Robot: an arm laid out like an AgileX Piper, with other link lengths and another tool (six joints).
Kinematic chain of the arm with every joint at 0, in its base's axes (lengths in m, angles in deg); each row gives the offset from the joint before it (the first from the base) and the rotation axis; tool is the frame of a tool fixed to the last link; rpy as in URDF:
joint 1: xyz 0 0 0.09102 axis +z
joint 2: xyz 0 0 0 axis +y
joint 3: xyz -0.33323 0 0.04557 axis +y
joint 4: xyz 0.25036 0 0.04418 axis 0.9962 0 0.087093
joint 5: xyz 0 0 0 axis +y
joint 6: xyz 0.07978 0 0.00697 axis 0.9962 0 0.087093
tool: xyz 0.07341 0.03 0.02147 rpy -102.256 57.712 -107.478
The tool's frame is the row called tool.
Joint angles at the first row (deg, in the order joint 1, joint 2, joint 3, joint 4, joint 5, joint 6):
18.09, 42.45, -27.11, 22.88, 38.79, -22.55
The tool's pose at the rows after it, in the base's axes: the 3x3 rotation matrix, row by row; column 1 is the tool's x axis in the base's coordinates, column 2 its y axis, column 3 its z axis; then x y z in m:
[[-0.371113, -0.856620, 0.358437], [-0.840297, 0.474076, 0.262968], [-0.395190, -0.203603, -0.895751]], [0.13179, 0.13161, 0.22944]
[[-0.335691, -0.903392, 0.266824], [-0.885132, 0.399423, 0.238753], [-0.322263, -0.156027, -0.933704]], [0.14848, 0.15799, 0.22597]
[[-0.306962, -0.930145, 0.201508], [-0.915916, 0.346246, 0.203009], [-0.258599, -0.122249, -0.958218]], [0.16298, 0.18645, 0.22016]
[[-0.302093, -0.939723, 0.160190], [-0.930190, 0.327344, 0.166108], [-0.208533, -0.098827, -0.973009]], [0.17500, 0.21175, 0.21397]
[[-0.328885, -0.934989, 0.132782], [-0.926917, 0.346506, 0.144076], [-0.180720, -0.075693, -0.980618]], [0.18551, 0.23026, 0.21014]
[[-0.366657, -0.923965, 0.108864], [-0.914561, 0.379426, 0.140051], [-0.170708, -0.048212, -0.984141]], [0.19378, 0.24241, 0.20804]
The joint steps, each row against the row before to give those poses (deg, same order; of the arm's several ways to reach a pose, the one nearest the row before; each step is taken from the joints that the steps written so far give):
5.74, 8.94, -4.55, -1.46, 1.78, 0.95
6.00, 8.72, -4.81, -2.65, 0.78, 3.42
5.45, 7.76, -4.72, -3.00, 0.43, 4.36
4.12, 6.18, -4.20, -2.96, 0.45, 5.07
2.28, 4.29, -3.34, -1.81, 0.47, 4.84
0.89, 2.76, -2.25, -0.18, 0.31, 3.33

